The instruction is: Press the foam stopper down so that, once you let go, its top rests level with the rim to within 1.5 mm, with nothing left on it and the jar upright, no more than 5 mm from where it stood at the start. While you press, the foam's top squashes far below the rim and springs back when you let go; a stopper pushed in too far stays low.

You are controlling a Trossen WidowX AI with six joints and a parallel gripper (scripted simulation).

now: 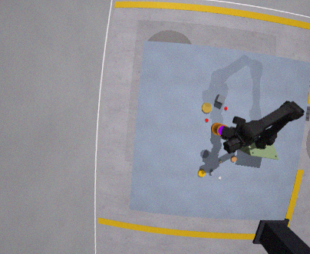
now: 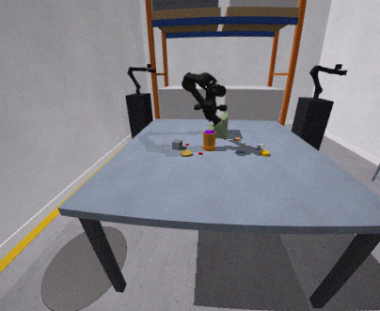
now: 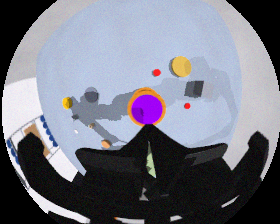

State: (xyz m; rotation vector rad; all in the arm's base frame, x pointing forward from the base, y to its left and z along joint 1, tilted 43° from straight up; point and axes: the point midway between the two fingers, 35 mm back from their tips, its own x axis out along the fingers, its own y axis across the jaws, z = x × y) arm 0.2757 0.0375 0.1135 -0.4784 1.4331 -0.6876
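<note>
Now: hand 11 cm above the purple foam stopper. From my hand the other things lie so: grey disc (21 cm below, 19 cm to the left, 5 cm ahead); then grey cube (21 cm to the right, 19 cm below, 2 cm ahead); then small piece (21 cm below, 20 cm to the left, 17 cm behind).
</note>
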